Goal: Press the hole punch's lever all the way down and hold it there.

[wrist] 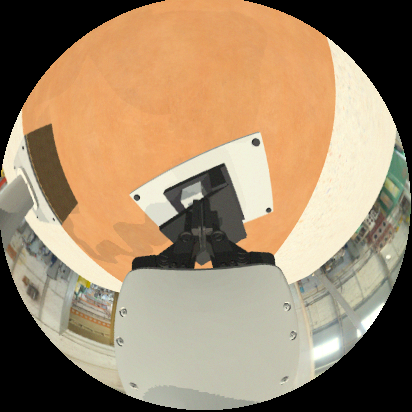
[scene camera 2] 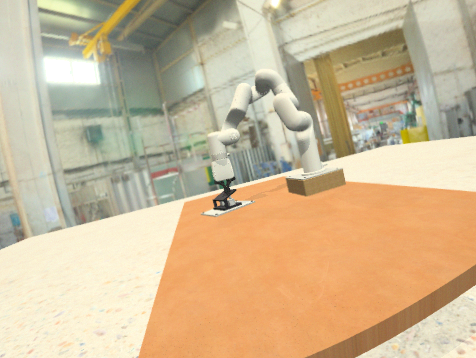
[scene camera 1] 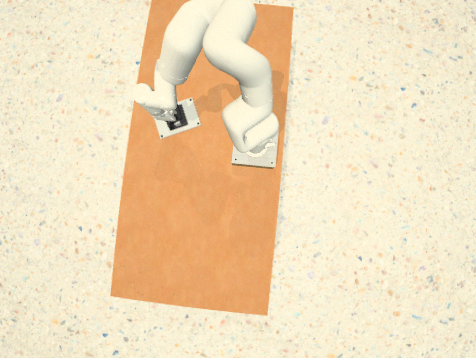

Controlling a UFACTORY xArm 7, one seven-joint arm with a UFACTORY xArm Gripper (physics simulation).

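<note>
The black hole punch sits on a white base plate with dark dots at its corners. Its wide dark lever is tilted, with a gap beneath it in scene camera 2. My gripper is shut and empty, pointing down. Its fingertips are at the lever's top, near its front edge in the wrist view. They appear to touch it, but the exact contact is hidden. In scene camera 1 the arm's wrist covers part of the punch and the fingertips.
The robot's base stands on a wooden block with a pale top plate, to one side of the punch. The orange table top lies under both. The upper arm arches between the base and the punch.
</note>
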